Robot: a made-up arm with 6 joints.
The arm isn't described. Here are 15 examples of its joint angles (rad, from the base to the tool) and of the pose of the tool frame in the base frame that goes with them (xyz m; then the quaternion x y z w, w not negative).
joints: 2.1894 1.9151 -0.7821 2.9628 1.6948 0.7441
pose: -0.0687 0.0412 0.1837 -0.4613 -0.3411 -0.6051 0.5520
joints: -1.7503 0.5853 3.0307 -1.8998 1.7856 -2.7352
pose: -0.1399 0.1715 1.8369 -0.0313 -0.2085 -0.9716 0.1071
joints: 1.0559 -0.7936 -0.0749 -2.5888 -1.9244 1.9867
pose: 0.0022 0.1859 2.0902 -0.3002 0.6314 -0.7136 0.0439
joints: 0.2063 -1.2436 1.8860 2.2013 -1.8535 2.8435
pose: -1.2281 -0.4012 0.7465 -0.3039 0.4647 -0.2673 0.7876
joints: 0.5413 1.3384 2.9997 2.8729 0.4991 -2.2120
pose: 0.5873 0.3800 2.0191 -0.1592 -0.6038 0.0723 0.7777
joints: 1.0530 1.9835 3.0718 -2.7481 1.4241 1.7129
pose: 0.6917 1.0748 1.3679 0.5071 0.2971 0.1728 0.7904
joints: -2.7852 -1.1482 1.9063 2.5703 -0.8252 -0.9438
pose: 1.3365 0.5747 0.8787 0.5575 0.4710 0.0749 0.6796
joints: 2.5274 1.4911 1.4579 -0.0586 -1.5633 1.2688
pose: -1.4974 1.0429 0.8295 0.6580 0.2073 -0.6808 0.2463
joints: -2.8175 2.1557 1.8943 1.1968 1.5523 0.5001
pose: -1.6041 -0.7176 0.4302 -0.6642 0.3977 -0.4968 0.3922
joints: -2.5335 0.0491 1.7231 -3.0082 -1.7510 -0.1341
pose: 0.1675 0.0876 2.3246 0.0248 0.1505 0.2226 0.9629
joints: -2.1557 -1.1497 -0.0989 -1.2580 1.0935 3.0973
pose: -0.0707 0.1719 2.0632 0.1796 -0.3276 0.8617 0.3434
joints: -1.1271 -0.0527 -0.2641 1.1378 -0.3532 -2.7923
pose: 0.4999 -1.1848 1.4139 0.5964 -0.3731 -0.5588 0.4392
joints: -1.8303 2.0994 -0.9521 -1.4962 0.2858 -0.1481
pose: 0.0134 0.2497 0.1727 -0.4953 -0.4518 0.5562 0.4911
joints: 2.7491 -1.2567 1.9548 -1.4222 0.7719 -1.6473
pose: 1.3861 -0.4379 0.7395 -0.0054 0.0771 0.1877 0.9792
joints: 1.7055 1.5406 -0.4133 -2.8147 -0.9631 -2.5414
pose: -0.1598 0.8218 -0.2403 -0.4817 0.0570 0.8133 0.3213
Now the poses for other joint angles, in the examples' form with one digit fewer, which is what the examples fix.
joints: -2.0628 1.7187 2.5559 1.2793 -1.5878 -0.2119
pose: -0.823 -1.167 1.465 -0.134 -0.231 0.957 0.111
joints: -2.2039 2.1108 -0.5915 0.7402 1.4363 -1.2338
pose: 0.037 -0.156 -0.234 0.825 -0.227 -0.485 0.178
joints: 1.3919 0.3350 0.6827 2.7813 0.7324 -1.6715
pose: 0.210 1.400 1.873 -0.459 -0.282 0.675 0.504
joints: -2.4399 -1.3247 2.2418 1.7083 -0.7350 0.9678
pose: 0.920 0.936 0.355 0.154 0.396 0.560 0.711
